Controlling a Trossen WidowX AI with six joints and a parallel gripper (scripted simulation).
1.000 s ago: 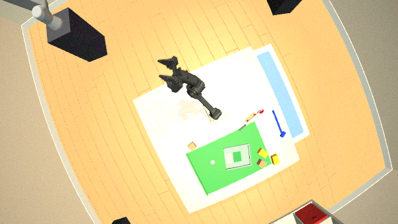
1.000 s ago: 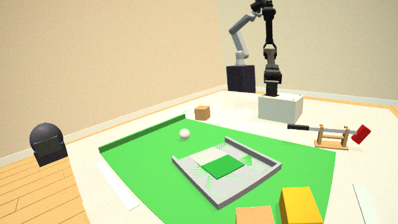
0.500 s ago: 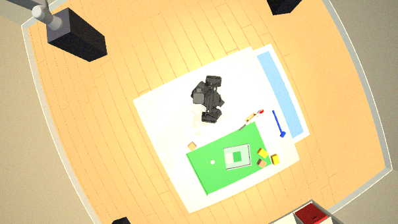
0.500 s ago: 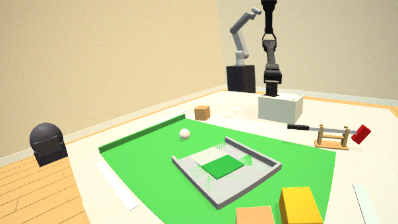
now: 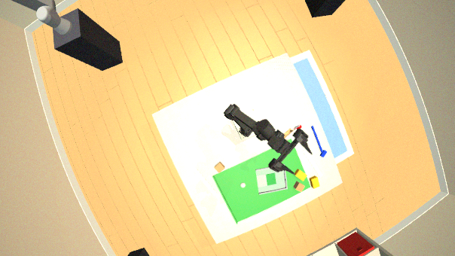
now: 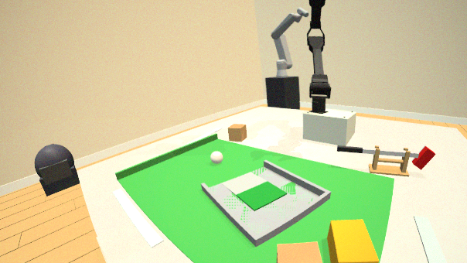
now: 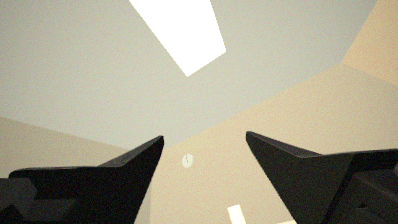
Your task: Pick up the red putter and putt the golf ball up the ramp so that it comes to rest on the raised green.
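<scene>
Now: gripper tip 23 cm to the right of the red putter and 74 cm above it. Round my gripper tip: green mat: 34 cm ahead, 5 cm to the right, 79 cm below; then white golf ball: 30 cm ahead, 22 cm to the right, 77 cm below; then wooden stand: 25 cm to the left, 76 cm below.
</scene>
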